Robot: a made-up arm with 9 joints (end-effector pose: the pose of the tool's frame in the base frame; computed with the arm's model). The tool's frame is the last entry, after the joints.
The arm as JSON. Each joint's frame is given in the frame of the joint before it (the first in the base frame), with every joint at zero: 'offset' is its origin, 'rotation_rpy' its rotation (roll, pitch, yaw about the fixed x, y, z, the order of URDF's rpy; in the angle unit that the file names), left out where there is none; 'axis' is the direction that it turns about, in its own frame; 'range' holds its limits. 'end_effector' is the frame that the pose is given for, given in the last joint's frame.
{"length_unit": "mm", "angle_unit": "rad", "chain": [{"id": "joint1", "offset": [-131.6, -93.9, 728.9], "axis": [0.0, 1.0, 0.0], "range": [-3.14, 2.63]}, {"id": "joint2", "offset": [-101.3, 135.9, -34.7], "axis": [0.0, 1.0, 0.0], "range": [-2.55, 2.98]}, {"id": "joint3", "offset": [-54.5, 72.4, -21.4], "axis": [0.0, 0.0, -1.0], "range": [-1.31, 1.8]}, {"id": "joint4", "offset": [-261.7, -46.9, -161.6], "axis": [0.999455, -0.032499, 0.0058], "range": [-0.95, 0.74]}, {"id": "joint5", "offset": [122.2, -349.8, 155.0], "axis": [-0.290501, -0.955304, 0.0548], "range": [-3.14, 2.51]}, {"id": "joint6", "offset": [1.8, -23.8, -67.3], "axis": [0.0, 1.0, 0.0], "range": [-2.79, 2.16]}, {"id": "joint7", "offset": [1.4, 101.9, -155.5], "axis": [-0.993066, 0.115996, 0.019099], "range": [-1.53, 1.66]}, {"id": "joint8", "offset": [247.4, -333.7, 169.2], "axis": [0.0, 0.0, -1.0], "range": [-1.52, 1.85]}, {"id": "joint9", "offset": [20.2, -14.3, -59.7], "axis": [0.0, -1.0, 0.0], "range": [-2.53, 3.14]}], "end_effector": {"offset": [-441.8, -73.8, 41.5]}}
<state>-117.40 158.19 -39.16 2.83 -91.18 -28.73 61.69 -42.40 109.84</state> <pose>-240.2 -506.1 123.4 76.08 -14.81 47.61</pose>
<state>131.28 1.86 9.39 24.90 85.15 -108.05 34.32 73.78 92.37</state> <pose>258.1 -636.7 1220.4 145.72 -17.14 141.85</pose>
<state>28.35 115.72 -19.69 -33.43 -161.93 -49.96 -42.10 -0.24 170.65</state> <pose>150.5 -526.8 1401.2 -24.31 58.81 44.90</pose>
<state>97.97 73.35 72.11 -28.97 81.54 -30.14 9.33 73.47 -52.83</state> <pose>273.3 449.3 823.5 -122.41 53.79 -67.81</pose>
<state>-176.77 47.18 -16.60 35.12 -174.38 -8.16 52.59 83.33 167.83</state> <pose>807.3 -459.0 914.6 -113.26 17.19 159.61</pose>
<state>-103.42 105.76 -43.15 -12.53 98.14 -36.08 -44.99 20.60 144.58</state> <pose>-28.4 42.9 1519.8 -124.08 47.53 -46.40</pose>
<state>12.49 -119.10 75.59 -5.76 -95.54 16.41 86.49 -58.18 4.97</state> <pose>197.7 -262.9 505.2 -17.95 -14.00 89.86</pose>
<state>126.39 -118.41 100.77 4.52 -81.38 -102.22 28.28 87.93 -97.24</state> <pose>-644.0 490.1 1359.8 65.36 68.43 -146.16</pose>
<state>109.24 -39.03 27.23 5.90 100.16 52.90 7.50 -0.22 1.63</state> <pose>-411.9 -373.9 1431.3 -56.84 20.66 -20.78</pose>
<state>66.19 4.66 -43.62 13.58 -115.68 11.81 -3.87 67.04 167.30</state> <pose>-659.3 -1005.6 809.7 33.89 5.59 61.24</pose>
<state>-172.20 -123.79 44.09 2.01 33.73 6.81 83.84 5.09 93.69</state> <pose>-37.9 -417.7 1303.5 -56.82 39.37 68.33</pose>
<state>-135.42 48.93 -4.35 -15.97 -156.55 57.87 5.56 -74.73 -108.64</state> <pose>-36.0 -9.0 10.8 60.63 -20.50 -153.05</pose>
